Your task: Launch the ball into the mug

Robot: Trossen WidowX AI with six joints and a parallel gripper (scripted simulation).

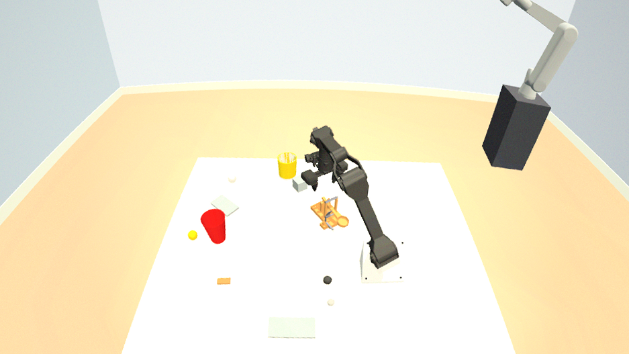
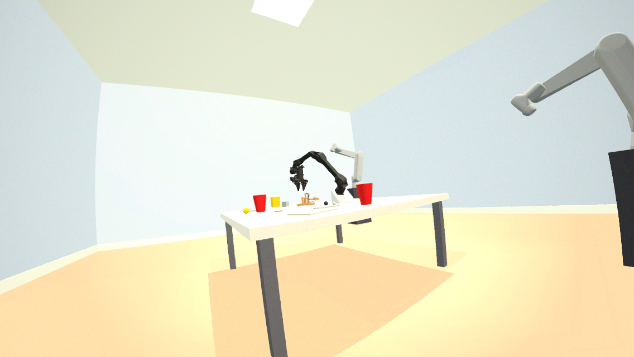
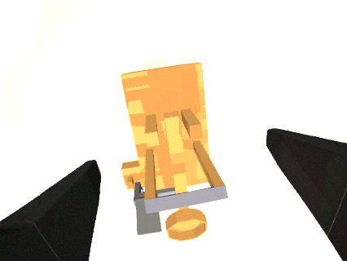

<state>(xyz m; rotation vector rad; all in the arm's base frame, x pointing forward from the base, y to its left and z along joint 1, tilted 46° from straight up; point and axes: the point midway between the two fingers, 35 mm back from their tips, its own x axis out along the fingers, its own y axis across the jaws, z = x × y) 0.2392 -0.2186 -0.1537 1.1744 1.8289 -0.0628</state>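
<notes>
My gripper tip is 60 mm past the black ball, 360 mm to the right of it and 120 mm above it. From my gripper tip the other things lie so: catapult 40 mm behind, 70 mm to the left, 80 mm below; then yellow mug 190 mm ahead, 210 mm to the right, 100 mm below; then grey cube 120 mm ahead, 130 mm to the right, 110 mm below.
</notes>
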